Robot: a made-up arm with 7 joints. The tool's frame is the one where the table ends. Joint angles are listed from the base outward.
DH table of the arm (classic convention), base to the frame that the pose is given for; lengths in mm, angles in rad. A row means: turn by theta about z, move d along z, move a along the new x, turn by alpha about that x. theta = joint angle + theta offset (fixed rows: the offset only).
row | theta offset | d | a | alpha
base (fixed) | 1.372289 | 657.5 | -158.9 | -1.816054
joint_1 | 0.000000 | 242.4 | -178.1 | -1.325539
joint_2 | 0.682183 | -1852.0 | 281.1 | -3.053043
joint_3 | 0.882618 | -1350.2 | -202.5 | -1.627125
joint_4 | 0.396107 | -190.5 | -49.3 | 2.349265
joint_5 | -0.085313 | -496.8 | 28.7 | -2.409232
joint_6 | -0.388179 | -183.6 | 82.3 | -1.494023
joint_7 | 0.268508 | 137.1 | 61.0 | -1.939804
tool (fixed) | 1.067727 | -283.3 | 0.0 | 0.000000
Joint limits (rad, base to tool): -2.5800..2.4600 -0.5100..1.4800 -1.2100..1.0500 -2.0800..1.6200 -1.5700..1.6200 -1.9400..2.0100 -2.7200..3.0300
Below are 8 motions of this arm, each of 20 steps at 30 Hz.
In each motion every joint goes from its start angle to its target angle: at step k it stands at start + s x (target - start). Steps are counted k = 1, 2, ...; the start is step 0. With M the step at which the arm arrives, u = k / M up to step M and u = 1 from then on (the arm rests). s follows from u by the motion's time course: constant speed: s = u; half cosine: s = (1 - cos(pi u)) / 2; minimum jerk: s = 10 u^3 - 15 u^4 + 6 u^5.
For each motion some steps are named. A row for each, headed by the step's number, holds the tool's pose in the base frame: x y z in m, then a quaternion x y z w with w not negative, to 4 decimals.
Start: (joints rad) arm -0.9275 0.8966 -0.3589 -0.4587 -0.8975 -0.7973 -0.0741
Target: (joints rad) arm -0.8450 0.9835 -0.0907 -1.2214 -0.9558 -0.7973 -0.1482
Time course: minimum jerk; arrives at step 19
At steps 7, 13, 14, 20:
7: 0.1267 -0.1629 0.7339 0.4819 -0.7582 0.2192 0.3806
13: 0.2111 -0.2347 0.9081 0.4073 -0.8607 0.1843 0.2437
14: 0.2162 -0.2459 0.9302 0.3983 -0.8707 0.1790 0.2261
20: 0.2226 -0.2670 0.9692 0.3824 -0.8873 0.1692 0.1945

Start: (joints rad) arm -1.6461 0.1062 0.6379 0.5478 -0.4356 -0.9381 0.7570
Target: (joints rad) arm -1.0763 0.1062 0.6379 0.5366 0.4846 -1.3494 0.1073
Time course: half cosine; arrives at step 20
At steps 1, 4, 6, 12, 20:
1: -0.0154 -0.2144 0.6924 -0.5288 0.5911 -0.5409 0.2800
4: -0.0540 -0.2353 0.6737 -0.5256 0.5507 -0.5644 0.3193
6: -0.0960 -0.2671 0.6516 -0.5219 0.4998 -0.5852 0.3679
12: -0.1974 -0.4388 0.5998 -0.5134 0.3058 -0.5771 0.5567
20: -0.2082 -0.5755 0.6174 -0.5161 0.2009 -0.4808 0.6798

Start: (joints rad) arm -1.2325 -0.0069 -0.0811 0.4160 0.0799 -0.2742 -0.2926
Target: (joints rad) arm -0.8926 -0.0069 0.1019 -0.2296 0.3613 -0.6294 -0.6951
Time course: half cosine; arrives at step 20
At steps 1, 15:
1: -0.3470 -0.2243 0.3505 -0.4687 0.2339 -0.8262 0.2072
15: -0.4279 -0.1938 0.5648 -0.2509 0.3395 -0.6890 0.5891

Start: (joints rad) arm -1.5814 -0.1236 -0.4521 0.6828 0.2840 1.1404 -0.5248
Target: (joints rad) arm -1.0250 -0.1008 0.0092 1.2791 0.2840 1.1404 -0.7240
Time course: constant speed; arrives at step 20
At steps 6, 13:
6: -0.3131 -0.6442 0.0209 0.3699 0.4214 0.8082 0.1802
13: -0.2325 -0.8599 0.1753 0.2936 0.5629 0.7240 0.2696

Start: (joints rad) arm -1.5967 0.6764 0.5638 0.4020 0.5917 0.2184 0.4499
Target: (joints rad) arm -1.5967 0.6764 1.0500 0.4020 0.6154 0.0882 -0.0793
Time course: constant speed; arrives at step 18
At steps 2, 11, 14, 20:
2: -0.1853 -0.0849 0.3627 -0.5539 0.3550 -0.7228 0.2114
11: -0.1012 -0.1094 0.2793 -0.3672 0.2923 -0.8100 0.3517
14: -0.0614 -0.1153 0.2572 -0.2989 0.2654 -0.8281 0.3929
20: -0.0007 -0.1213 0.2353 -0.2047 0.2256 -0.8432 0.4429

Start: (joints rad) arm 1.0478 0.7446 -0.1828 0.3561 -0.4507 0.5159 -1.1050
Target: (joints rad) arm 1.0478 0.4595 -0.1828 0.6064 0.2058 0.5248 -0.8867
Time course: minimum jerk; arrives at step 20
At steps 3, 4, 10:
3: -0.6508 0.0347 0.9683 0.4569 0.4501 -0.0298 0.7667
4: -0.6510 0.0316 0.9729 0.4582 0.4568 -0.0258 0.7620
10: -0.6459 -0.0078 1.0313 0.4799 0.5415 0.0298 0.6896

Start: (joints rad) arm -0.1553 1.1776 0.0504 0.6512 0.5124 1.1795 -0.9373
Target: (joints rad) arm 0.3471 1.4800 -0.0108 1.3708 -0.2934 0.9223 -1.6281
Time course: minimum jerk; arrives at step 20
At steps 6, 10, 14, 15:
6: -0.7530 -0.4730 0.9987 0.7975 0.4998 0.1687 0.2926
10: -0.7274 -0.3030 1.2496 0.8429 0.4399 -0.0864 0.2975
14: -0.6117 -0.0771 1.4224 0.8475 0.3137 -0.3117 0.2935
15: -0.5831 -0.0360 1.4428 0.8440 0.2863 -0.3472 0.2919

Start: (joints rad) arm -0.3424 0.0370 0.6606 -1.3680 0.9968 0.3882 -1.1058
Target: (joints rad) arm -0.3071 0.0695 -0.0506 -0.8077 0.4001 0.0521 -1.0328
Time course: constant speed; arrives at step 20
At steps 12, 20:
12: -0.4127 0.0861 0.7328 -0.0663 0.2003 -0.7447 0.6332
20: -0.3700 0.0772 0.6547 -0.2134 0.1788 -0.8550 0.4376

